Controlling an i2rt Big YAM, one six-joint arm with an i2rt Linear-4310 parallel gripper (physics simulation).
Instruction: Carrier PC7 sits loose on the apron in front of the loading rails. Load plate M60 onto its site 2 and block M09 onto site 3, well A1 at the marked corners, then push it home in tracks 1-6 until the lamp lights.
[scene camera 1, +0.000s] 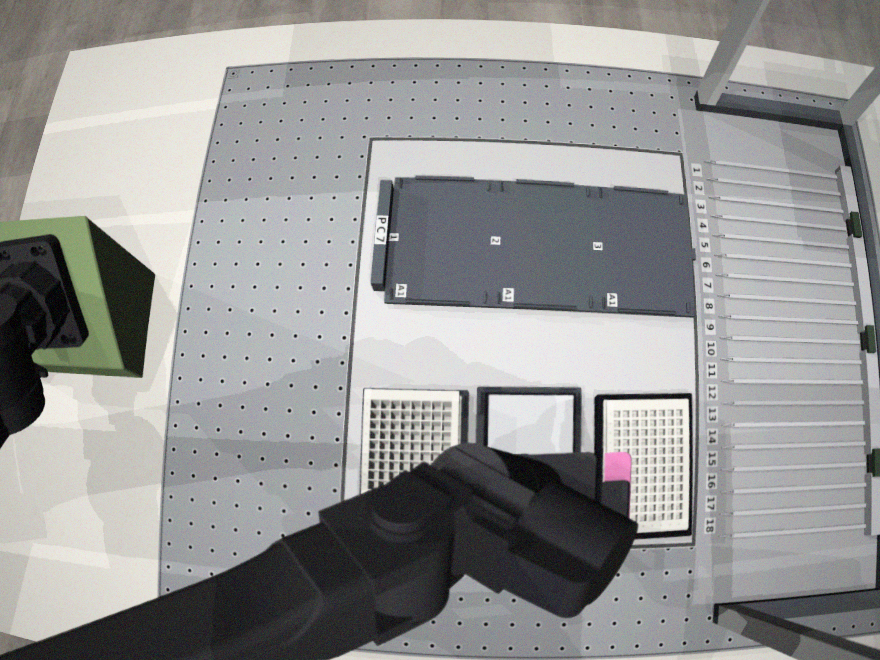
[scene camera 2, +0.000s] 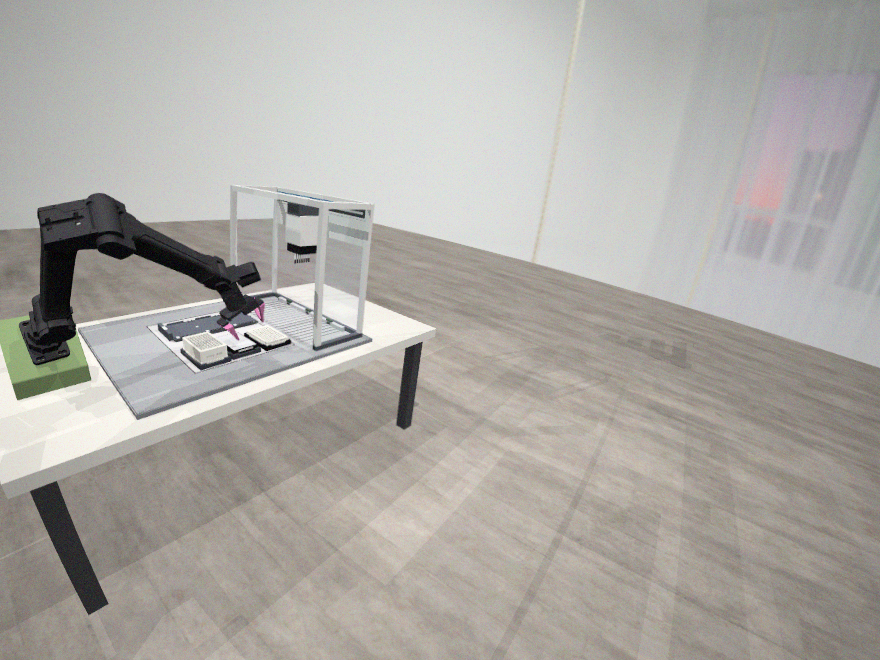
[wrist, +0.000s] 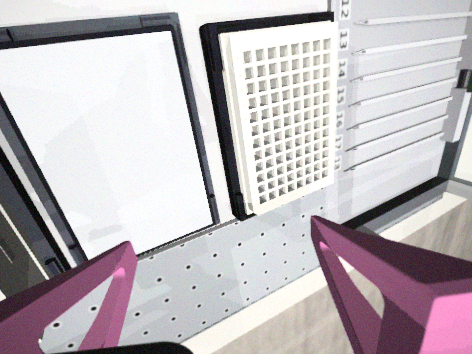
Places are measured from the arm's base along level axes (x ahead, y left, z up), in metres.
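Pixels of known places: gripper, between the fingertips: (scene camera 2: 250, 330) (wrist: 221, 238); arm's base, origin of its link: (scene camera 1: 42, 290) (scene camera 2: 44, 340).
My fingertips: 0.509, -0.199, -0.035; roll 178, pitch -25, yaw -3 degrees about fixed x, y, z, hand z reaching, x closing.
For each thing: its top centre in the pictures, then the offset to it from my fingertips, as dx, dy, dz. Level surfaces: height alone.
- Carrier PC7, centre of its top: (scene camera 1: 544, 235) (scene camera 2: 209, 318) -0.007, +0.255, -0.037
- tall gridded block, centre of its top: (scene camera 1: 409, 460) (scene camera 2: 204, 341) -0.136, +0.042, -0.014
- smooth-topped piece, centre of its top: (wrist: 128, 161) (scene camera 1: 530, 460) (scene camera 2: 235, 340) -0.029, +0.042, -0.041
- gridded plate, centre of its top: (wrist: 293, 125) (scene camera 1: 648, 465) (scene camera 2: 267, 333) +0.083, +0.030, -0.041
- pipetting head, centre of its top: (scene camera 2: 304, 214) +0.323, +0.146, +0.334
- perforated deck, height of its surface: dz -0.067
Carrier PC7 (scene camera 1: 550, 273) (scene camera 2: 191, 327) is a dark slab on the white apron (scene camera 1: 526, 355). Its sites 1, 2 and 3 are bare, and its right end is beside track numbers 3 to 8. The loading rails (scene camera 1: 796, 529) (wrist: 412, 44) are at the right. Three white pieces sit in dark nests: a tall gridded block (scene camera 1: 414, 433) (scene camera 2: 205, 346), a smooth-topped piece (scene camera 1: 530, 422) (wrist: 120, 145) and a gridded plate (scene camera 1: 657, 461) (scene camera 2: 267, 335) (wrist: 287, 120). No M60 or M09 label is readable. My gripper (scene camera 2: 247, 330) (wrist: 221, 238) is open and empty above the nests; the arm hides parts of them.
A clear-walled enclosure with pale posts (scene camera 2: 319, 277) stands over the rails, with a pipetting head (scene camera 2: 302, 230) hanging inside. Green stops (scene camera 1: 855, 225) line the rails' far end. The arm's green base (scene camera 1: 120, 298) (scene camera 2: 53, 376) is at the left, beside the perforated deck (scene camera 1: 266, 298).
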